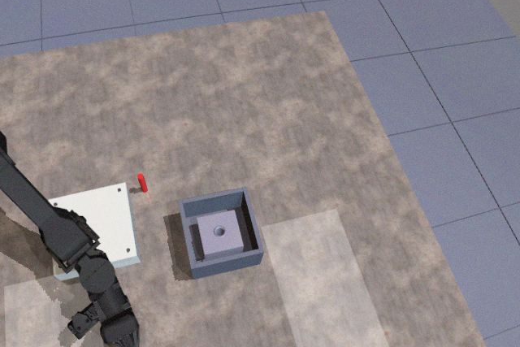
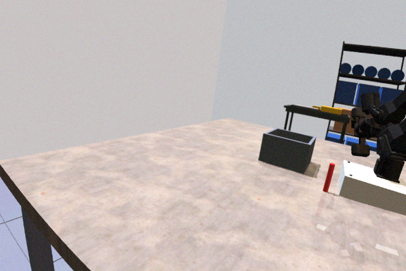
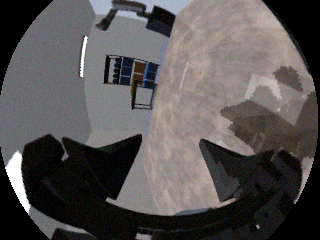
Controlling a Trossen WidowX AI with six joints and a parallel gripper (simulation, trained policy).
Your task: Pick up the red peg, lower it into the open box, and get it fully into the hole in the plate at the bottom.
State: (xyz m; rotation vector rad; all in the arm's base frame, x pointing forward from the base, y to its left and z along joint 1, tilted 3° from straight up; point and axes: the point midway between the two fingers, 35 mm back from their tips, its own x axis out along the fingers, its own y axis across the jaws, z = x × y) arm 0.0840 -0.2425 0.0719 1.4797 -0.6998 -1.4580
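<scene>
Now: gripper tip 80 mm short of the red peg, 390 mm to the right of it and 70 mm above it. Also, from my gripper tip: square plate: 230 mm ahead, 210 mm to the left, 60 mm below; then grey box: 230 mm ahead, 210 mm to the left, 80 mm below.
</scene>
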